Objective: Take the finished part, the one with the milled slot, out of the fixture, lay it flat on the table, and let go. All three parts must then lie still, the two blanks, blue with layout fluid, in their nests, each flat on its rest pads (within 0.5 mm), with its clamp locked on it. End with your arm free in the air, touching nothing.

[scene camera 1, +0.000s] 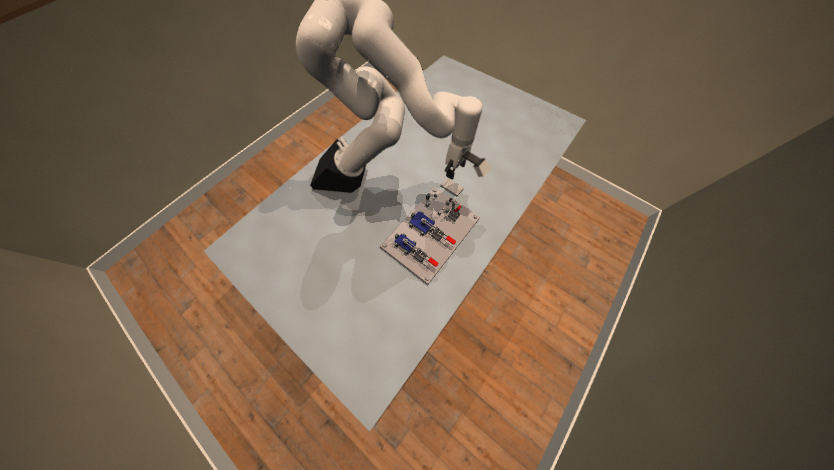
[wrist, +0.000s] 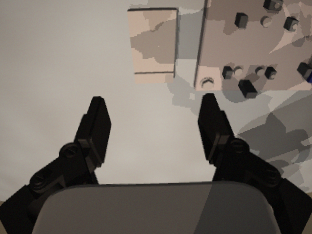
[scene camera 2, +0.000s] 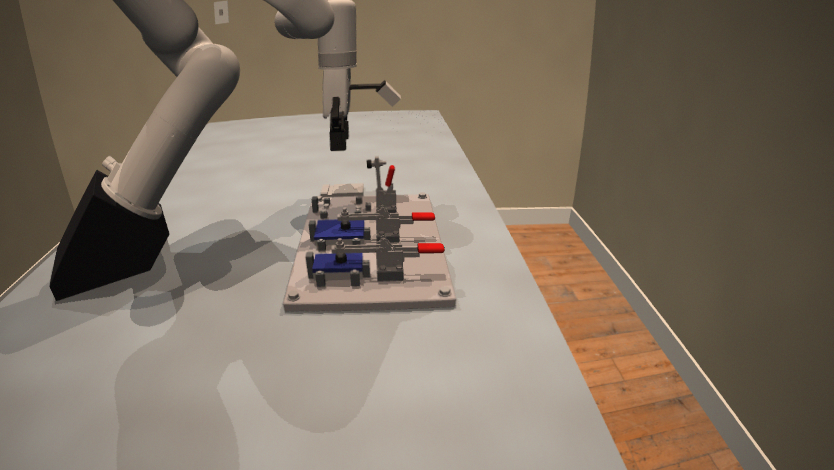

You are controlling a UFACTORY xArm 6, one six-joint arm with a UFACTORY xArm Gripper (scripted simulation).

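Note:
A fixture plate is part of the scene the pictures show, along with the gripper, which also appears in scene camera 1 and in the wrist view.

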